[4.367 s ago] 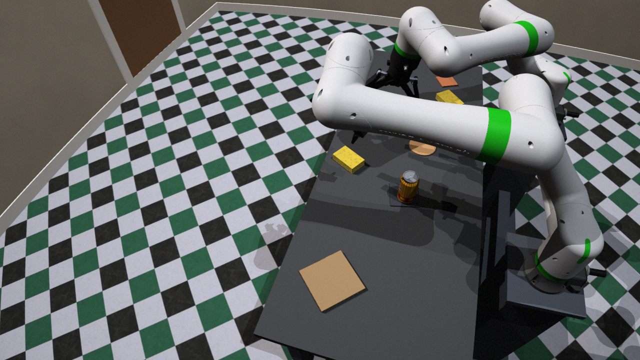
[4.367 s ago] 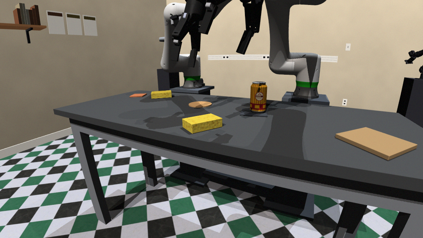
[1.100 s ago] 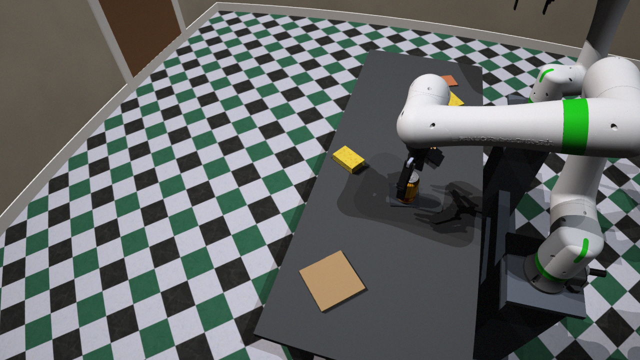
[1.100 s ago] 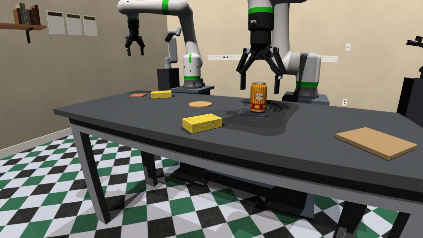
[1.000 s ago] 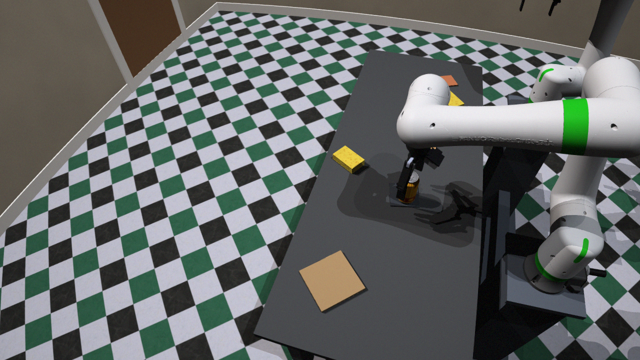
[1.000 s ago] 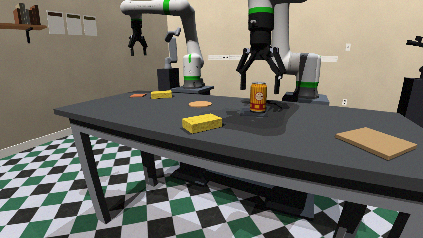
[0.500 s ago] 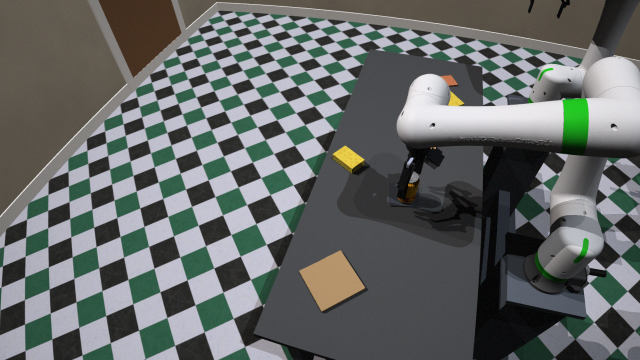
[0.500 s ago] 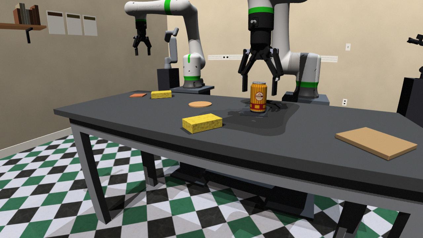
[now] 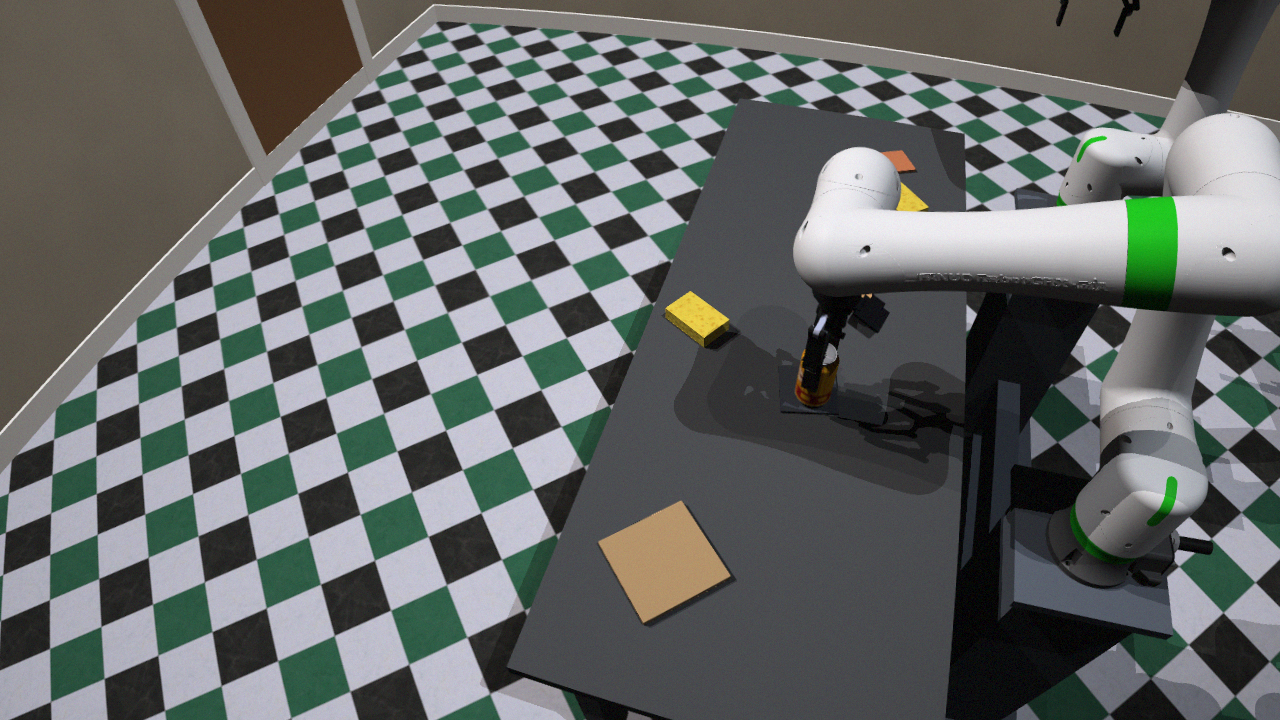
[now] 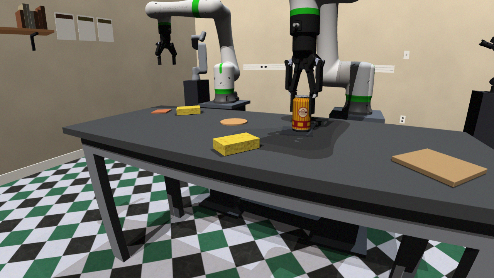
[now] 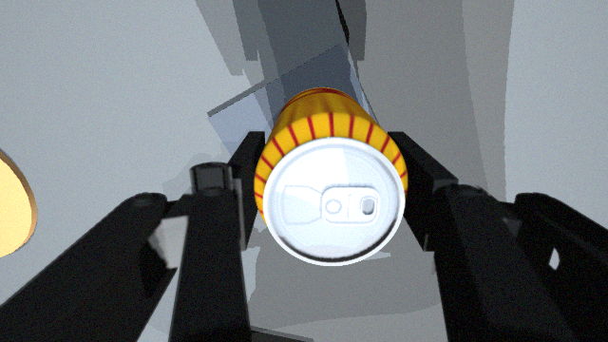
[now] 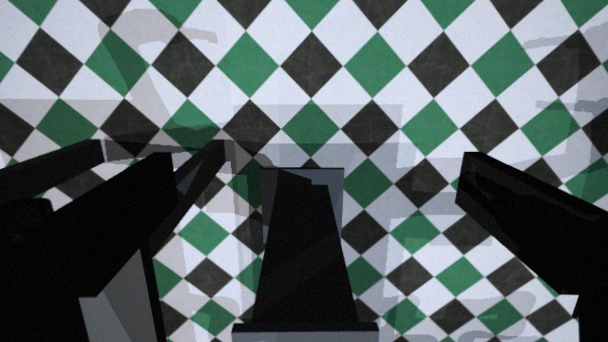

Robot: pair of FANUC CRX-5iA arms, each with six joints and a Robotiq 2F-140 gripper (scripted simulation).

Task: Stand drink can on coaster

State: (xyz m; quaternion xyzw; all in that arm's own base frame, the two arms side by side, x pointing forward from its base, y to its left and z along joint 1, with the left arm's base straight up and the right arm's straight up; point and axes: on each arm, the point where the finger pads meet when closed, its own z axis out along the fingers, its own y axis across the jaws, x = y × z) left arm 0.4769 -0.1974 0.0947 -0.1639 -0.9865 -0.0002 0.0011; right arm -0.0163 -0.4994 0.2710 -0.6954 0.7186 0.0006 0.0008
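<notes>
My left hand is 9 cm above the dark square coaster, 1 cm to the left of it and 1 cm short of it. From my left hand the other things lie so: yellow drink can (3 cm below); yellow sponge (59 cm to the right, 9 cm behind, 8 cm below); orange tile (77 cm to the right, 9 cm below, 6 cm behind).
</notes>
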